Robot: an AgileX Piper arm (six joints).
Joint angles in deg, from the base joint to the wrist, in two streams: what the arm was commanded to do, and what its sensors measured. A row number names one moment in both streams.
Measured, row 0:
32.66, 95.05, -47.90, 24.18, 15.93, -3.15
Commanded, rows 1 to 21:
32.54, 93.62, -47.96, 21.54, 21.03, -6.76
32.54, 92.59, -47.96, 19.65, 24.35, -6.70
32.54, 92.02, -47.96, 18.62, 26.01, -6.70
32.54, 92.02, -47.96, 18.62, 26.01, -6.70
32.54, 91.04, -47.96, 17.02, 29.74, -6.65
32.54, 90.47, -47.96, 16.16, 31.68, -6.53
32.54, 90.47, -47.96, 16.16, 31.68, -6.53
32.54, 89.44, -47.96, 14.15, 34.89, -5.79
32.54, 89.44, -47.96, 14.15, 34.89, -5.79
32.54, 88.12, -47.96, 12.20, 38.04, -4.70
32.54, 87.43, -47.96, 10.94, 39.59, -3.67
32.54, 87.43, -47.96, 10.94, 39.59, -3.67
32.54, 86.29, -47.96, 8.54, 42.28, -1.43
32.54, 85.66, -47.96, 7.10, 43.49, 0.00
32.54, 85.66, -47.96, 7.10, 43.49, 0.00
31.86, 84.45, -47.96, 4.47, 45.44, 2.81
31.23, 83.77, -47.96, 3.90, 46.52, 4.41
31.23, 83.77, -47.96, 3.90, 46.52, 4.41
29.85, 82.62, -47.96, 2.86, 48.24, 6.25
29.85, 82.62, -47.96, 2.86, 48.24, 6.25
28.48, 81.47, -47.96, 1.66, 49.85, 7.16
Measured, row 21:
30.25, 83.14, -47.90, 3.90, 46.98, 4.87
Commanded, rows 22 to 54:
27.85, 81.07, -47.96, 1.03, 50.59, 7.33
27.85, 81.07, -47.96, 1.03, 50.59, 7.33
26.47, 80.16, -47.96, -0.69, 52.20, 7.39
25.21, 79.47, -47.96, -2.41, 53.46, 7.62
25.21, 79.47, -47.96, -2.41, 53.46, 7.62
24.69, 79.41, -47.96, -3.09, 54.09, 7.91
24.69, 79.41, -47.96, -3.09, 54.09, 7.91
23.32, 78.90, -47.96, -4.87, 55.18, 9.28
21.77, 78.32, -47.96, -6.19, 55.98, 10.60
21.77, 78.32, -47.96, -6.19, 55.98, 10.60
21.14, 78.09, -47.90, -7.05, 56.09, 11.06
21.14, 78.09, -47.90, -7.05, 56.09, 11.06
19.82, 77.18, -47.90, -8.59, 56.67, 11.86
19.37, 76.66, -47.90, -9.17, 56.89, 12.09
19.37, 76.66, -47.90, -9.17, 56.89, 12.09
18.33, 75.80, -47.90, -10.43, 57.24, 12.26
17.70, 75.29, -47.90, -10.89, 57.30, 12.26
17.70, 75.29, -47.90, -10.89, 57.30, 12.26
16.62, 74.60, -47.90, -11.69, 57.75, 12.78
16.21, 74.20, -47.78, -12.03, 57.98, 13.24
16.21, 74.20, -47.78, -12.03, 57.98, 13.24
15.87, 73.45, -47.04, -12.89, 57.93, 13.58
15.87, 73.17, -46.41, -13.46, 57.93, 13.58
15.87, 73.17, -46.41, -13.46, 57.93, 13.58
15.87, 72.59, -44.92, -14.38, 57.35, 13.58
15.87, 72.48, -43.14, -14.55, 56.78, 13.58
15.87, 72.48, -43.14, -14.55, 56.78, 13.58
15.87, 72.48, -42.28, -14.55, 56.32, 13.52
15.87, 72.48, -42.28, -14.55, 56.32, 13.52
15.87, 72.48, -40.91, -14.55, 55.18, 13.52
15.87, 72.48, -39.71, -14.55, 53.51, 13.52
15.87, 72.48, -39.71, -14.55, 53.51, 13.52
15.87, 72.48, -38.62, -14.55, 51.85, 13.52
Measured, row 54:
16.16, 72.65, -40.05, -13.87, 54.26, 13.29
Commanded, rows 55 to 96:
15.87, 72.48, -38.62, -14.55, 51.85, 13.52
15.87, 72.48, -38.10, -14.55, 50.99, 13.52
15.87, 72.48, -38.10, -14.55, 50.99, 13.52
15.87, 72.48, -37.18, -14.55, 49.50, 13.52
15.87, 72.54, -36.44, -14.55, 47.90, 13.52
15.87, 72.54, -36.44, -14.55, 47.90, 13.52
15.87, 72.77, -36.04, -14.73, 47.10, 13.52
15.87, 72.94, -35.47, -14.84, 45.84, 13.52
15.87, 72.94, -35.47, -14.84, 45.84, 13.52
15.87, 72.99, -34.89, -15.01, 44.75, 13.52
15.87, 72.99, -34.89, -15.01, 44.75, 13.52
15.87, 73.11, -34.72, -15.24, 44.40, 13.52
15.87, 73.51, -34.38, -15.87, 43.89, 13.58
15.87, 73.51, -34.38, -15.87, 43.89, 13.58
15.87, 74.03, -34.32, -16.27, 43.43, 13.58
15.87, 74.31, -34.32, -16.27, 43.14, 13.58
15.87, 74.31, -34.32, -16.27, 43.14, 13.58
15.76, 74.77, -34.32, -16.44, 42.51, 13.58
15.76, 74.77, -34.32, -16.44, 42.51, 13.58
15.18, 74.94, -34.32, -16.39, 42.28, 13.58
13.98, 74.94, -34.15, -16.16, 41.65, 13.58
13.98, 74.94, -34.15, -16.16, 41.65, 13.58
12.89, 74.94, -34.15, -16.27, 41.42, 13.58
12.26, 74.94, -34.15, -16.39, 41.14, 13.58
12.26, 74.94, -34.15, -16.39, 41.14, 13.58
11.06, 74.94, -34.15, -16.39, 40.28, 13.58
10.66, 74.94, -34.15, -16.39, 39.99, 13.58
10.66, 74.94, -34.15, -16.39, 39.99, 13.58
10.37, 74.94, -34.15, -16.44, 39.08, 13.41
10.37, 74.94, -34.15, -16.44, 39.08, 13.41
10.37, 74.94, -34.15, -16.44, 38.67, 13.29
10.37, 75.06, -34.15, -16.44, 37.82, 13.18
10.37, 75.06, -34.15, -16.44, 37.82, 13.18
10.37, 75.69, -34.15, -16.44, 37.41, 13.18
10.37, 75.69, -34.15, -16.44, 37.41, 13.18
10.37, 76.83, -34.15, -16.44, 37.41, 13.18
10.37, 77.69, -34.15, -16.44, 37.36, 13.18
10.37, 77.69, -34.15, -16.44, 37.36, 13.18
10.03, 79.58, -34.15, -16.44, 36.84, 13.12
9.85, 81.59, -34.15, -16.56, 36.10, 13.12
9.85, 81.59, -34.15, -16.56, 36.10, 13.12
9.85, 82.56, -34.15, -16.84, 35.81, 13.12
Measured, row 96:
10.37, 80.27, -34.43, -16.04, 36.96, 13.35
